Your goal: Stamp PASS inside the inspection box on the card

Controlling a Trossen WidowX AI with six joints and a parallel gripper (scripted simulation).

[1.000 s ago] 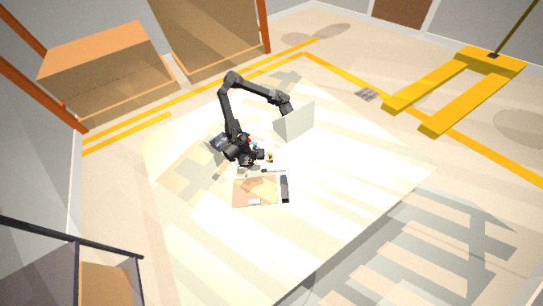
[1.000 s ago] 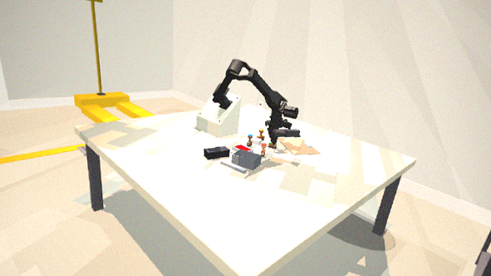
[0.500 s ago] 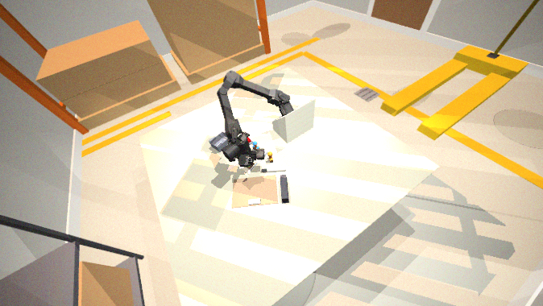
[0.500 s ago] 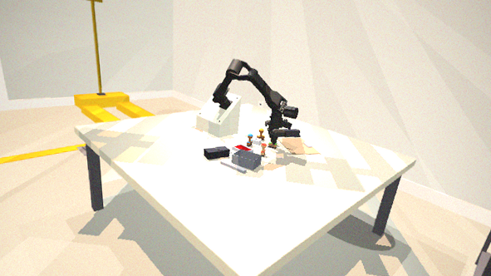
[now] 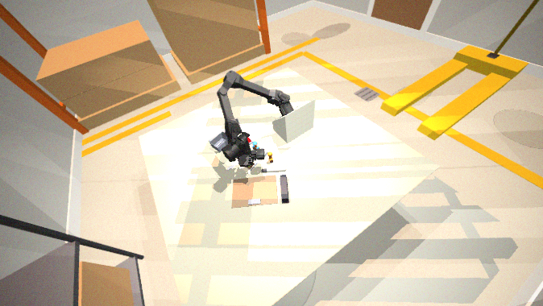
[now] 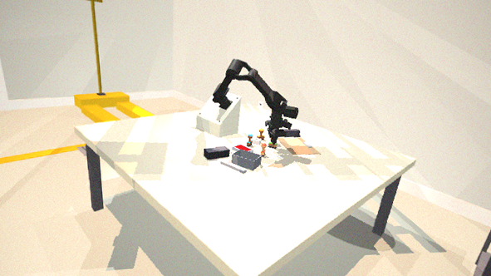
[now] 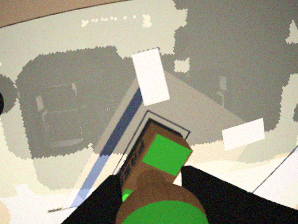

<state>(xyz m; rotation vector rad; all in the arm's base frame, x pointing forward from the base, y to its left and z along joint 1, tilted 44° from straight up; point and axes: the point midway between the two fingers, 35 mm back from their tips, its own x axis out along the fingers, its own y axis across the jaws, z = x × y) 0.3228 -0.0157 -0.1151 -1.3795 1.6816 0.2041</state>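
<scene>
Now: the green stamp right at my gripper tip. From my gripper tip the other things lie so: pen: 90 mm to the left, 70 mm behind, 10 mm below; then yellow stamp: 120 mm behind, 30 mm to the left; then white card: 30 mm below, 10 mm to the right.
</scene>
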